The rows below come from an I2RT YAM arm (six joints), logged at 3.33 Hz.
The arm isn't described. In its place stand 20 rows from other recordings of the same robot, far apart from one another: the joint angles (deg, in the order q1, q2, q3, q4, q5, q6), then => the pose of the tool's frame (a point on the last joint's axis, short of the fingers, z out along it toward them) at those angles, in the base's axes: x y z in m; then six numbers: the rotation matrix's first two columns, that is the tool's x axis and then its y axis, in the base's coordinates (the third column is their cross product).
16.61, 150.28, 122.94, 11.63, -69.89, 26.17 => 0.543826 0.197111 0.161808 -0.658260 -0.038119 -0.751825 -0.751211 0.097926 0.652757
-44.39, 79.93, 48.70, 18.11, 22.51, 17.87 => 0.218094 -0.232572 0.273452 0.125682 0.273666 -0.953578 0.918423 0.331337 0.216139
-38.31, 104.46, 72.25, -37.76, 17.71, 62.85 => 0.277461 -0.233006 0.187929 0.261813 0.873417 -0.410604 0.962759 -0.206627 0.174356
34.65, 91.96, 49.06, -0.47, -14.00, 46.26 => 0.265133 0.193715 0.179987 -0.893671 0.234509 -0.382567 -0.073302 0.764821 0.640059
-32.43, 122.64, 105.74, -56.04, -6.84, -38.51 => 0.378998 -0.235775 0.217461 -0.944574 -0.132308 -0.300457 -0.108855 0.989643 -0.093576
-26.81, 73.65, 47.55, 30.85, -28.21, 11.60 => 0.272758 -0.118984 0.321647 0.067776 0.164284 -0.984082 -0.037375 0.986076 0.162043
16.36, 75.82, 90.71, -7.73, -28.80, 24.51 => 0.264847 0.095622 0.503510 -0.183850 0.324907 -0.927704 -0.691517 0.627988 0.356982
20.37, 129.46, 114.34, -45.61, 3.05, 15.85 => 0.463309 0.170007 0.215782 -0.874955 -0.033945 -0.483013 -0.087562 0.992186 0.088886
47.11, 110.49, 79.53, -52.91, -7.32, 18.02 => 0.245123 0.270542 0.177528 -0.871174 -0.486999 -0.062358 -0.490514 0.857807 0.153502
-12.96, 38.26, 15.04, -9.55, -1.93, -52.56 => 0.150009 -0.033291 0.176213 -0.476727 -0.704572 -0.525652 -0.299328 0.692352 -0.656545
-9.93, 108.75, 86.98, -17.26, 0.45, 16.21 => 0.433140 -0.076112 0.259329 -0.545818 0.378951 -0.747315 0.344515 0.914506 0.212106
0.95, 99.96, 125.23, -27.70, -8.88, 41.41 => 0.370535 0.011641 0.527738 -0.144628 0.651206 -0.744992 -0.099899 0.739451 0.665757
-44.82, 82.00, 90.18, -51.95, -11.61, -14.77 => 0.214901 -0.203455 0.393868 -0.624218 0.268250 -0.733753 0.442873 0.895218 -0.049481
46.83, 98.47, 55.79, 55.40, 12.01, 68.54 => 0.269367 0.276321 0.276606 -0.479553 0.819321 -0.314232 -0.350380 0.149528 0.924595
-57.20, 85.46, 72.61, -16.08, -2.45, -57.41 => 0.189363 -0.291024 0.327681 -0.831637 -0.263481 -0.488832 0.220633 0.651042 -0.726268
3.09, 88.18, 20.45, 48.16, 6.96, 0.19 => 0.262859 0.009870 0.136759 -0.334269 -0.014748 -0.942362 0.061612 0.997397 -0.037464
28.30, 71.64, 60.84, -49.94, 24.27, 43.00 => 0.218936 0.101266 0.284221 -0.735892 0.309883 -0.602026 0.337157 0.938761 0.071084
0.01, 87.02, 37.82, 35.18, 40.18, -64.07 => 0.309970 -0.022914 0.206370 -0.668768 -0.687223 -0.283678 0.055790 0.334095 -0.940887
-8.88, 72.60, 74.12, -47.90, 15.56, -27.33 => 0.254505 -0.049429 0.353501 -0.787633 -0.324596 -0.523710 -0.033846 0.871488 -0.489247
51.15, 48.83, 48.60, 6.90, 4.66, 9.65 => 0.127827 0.154091 0.383962 -0.049803 0.204515 -0.977596 -0.727545 0.663154 0.175797
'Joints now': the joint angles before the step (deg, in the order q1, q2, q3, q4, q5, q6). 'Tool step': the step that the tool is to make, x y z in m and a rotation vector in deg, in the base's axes. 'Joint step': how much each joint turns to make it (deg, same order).
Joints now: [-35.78 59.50 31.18 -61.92 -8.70 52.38]
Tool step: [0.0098 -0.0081 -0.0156 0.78 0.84 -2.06]
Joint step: [-0.38 5.71 -0.94 5.77 -0.16 1.70]
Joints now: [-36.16 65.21 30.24 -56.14 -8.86 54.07]
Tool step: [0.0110 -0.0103 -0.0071 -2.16 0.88 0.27]
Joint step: [-0.16 4.82 1.03 4.30 2.27 -0.40]
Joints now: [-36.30 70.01 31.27 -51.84 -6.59 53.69]
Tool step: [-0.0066 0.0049 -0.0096 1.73 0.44 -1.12]
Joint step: [-0.26 -0.29 -2.64 1.07 -1.15 0.85]
